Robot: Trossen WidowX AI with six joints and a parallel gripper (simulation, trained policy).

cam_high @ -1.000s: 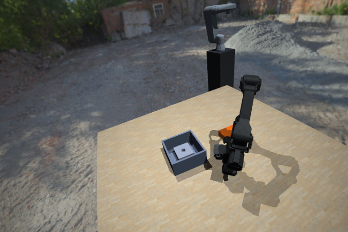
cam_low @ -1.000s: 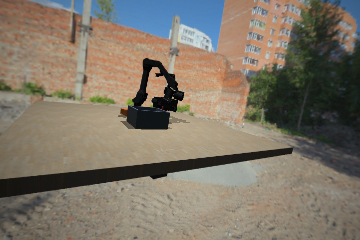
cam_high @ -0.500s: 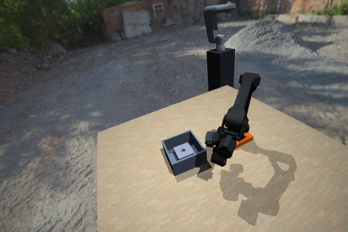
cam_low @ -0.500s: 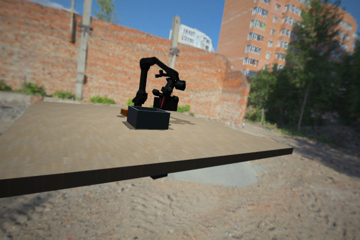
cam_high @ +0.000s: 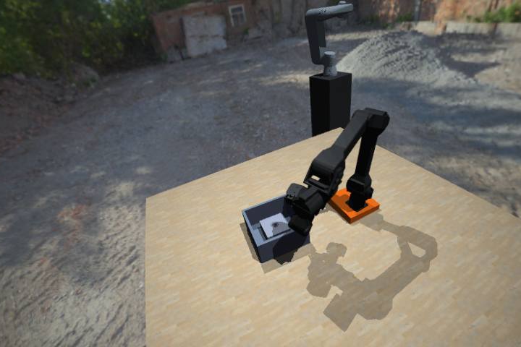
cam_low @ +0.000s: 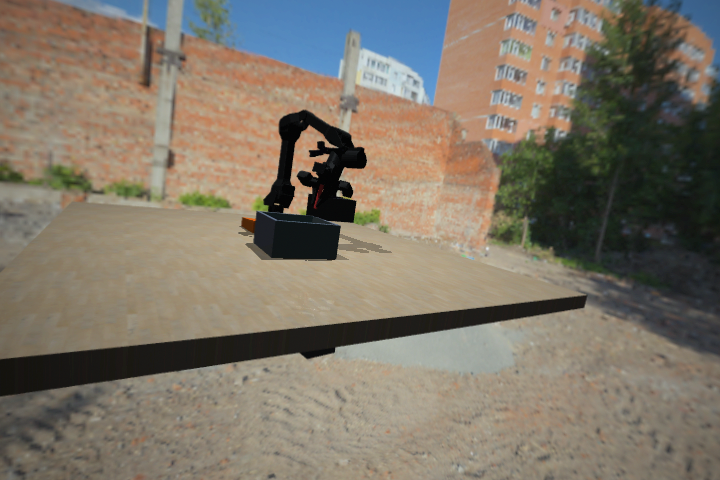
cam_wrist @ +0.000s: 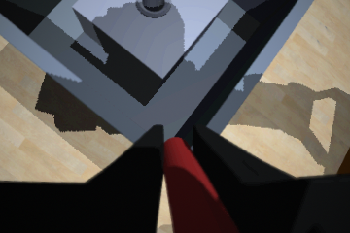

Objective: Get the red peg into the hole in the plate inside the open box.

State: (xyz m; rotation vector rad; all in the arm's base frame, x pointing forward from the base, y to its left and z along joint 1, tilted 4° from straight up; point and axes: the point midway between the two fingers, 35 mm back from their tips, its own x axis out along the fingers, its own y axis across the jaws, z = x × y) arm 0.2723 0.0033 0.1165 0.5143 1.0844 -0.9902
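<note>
The red peg lies 30 mm above my gripper tip, 20 mm to the left of it and 10 mm behind it. Also, from my gripper tip: pale plate 90 mm to the right, 90 mm below, 60 mm ahead; grey box 110 mm below, 90 mm to the right, 60 mm ahead.
</note>
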